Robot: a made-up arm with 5 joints. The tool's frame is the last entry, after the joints. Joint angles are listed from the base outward. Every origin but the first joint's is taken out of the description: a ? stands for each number. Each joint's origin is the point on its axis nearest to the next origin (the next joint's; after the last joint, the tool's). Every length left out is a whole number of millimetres.
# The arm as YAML. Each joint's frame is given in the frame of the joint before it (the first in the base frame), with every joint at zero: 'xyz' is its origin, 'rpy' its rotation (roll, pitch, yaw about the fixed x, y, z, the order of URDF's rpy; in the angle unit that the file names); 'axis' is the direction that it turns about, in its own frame. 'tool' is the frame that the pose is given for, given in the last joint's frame.
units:
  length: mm
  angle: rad
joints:
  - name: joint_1
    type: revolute
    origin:
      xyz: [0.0, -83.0, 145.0]
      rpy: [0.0, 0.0, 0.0]
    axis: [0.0, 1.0, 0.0]
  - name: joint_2
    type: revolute
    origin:
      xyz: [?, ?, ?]
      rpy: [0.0, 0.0, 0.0]
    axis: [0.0, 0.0, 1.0]
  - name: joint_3
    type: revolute
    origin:
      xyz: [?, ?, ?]
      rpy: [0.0, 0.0, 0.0]
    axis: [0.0, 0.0, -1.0]
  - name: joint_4
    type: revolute
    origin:
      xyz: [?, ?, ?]
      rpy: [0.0, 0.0, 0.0]
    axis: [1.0, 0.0, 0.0]
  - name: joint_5
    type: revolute
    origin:
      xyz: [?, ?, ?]
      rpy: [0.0, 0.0, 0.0]
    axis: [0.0, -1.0, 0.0]
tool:
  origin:
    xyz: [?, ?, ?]
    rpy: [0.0, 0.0, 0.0]
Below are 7 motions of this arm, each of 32 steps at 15 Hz.
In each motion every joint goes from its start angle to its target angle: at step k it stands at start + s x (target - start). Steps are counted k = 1, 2, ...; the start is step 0. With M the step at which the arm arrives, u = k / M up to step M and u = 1 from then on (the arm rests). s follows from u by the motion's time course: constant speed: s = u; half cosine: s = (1 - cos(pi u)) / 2; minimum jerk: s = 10 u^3 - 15 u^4 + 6 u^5.
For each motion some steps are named. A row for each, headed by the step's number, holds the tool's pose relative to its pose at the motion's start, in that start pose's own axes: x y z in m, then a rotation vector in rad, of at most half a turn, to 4 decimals.
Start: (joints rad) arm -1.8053 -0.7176 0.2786 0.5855 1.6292
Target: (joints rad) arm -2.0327 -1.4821 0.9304 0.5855 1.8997
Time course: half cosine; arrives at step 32
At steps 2, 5, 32:
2: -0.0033 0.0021 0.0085 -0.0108 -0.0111 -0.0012
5: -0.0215 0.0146 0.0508 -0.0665 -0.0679 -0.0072
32: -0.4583 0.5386 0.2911 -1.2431 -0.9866 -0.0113

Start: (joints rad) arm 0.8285 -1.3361 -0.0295 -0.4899 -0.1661
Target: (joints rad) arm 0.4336 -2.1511 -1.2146 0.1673 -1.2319
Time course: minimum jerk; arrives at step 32
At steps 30, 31, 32:
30: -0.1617 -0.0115 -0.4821 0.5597 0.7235 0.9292
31: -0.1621 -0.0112 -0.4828 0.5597 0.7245 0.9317
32: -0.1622 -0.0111 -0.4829 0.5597 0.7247 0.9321

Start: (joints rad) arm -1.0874 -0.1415 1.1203 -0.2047 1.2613
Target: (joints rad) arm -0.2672 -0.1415 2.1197 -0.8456 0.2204
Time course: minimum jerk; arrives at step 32
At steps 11, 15, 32:
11: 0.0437 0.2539 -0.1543 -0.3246 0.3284 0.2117
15: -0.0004 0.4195 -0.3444 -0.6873 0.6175 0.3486
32: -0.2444 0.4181 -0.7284 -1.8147 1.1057 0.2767

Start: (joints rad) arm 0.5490 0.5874 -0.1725 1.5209 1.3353
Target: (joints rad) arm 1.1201 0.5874 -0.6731 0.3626 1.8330
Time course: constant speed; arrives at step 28
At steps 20, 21, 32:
20: 0.0554 0.3613 -0.2372 -0.0866 0.0775 0.4761
21: 0.0535 0.3728 -0.2472 -0.0747 0.0814 0.4972
32: 0.0341 0.4362 -0.2969 0.0465 0.0974 0.6283

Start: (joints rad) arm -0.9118 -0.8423 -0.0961 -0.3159 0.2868
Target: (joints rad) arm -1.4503 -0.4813 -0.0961 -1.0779 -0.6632
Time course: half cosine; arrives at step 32
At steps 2, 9, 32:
2: -0.0019 0.0022 -0.0041 -0.0031 0.0044 0.0031
9: -0.0374 0.0413 -0.0802 -0.0667 0.0798 0.0473
32: -0.1705 0.1507 -0.4774 -0.4344 0.3547 -0.1063

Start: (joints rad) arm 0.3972 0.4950 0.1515 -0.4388 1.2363
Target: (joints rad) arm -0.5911 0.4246 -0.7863 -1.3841 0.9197
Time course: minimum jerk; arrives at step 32
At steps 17, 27, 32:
17: -0.5851 0.4019 0.0983 -0.2763 -0.5092 0.7625
27: -1.0599 0.4538 -0.2180 -0.7547 -0.8979 1.2556
32: -1.0852 0.4460 -0.2512 -0.7963 -0.9270 1.2864

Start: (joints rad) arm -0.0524 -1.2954 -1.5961 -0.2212 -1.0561
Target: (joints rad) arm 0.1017 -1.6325 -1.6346 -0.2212 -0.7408
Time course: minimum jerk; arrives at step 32
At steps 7, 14, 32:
7: -0.0052 0.0037 0.0117 0.0180 -0.0078 -0.0067
14: -0.0256 0.0165 0.0632 0.0910 -0.0398 -0.0420
32: -0.0577 0.0296 0.1710 0.2154 -0.0990 -0.1417

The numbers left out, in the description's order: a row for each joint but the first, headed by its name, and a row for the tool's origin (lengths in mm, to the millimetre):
joint_2: -171.0 0.0 60.0
joint_3: -1.0 -147.0 0.0
joint_4: -298.0 -68.0 0.0
joint_5: 0.0 35.0 375.0
tool: 313.0 0.0 66.0

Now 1 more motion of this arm.
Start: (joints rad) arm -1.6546 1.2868 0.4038 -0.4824 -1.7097
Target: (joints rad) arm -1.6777 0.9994 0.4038 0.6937 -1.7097
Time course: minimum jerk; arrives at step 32
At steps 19, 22, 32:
19: -0.0222 -0.0068 -0.0365 0.0888 0.0061 0.7964
22: -0.0220 -0.0072 -0.0452 0.1113 -0.0142 0.9714
32: -0.0194 -0.0059 -0.0562 0.1381 -0.0501 1.1825

